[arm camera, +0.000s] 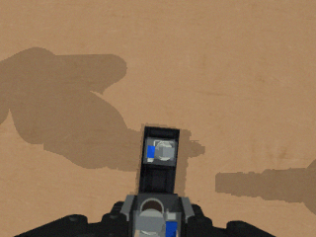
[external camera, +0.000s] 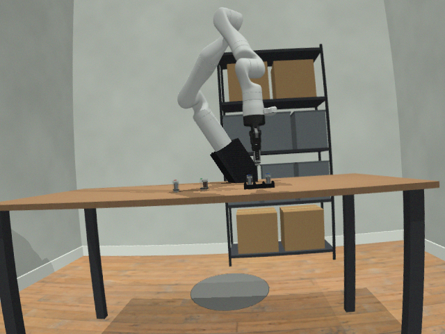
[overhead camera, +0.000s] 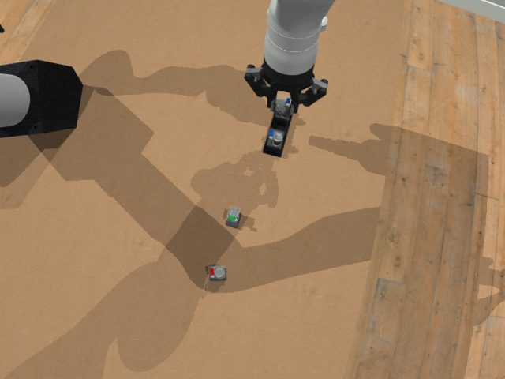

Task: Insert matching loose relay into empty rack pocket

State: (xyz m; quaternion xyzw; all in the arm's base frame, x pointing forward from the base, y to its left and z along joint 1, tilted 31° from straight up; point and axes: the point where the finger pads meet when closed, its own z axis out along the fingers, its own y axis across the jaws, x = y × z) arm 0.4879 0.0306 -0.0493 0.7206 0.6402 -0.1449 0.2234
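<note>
My hand is 10 cm above the rack.
</note>
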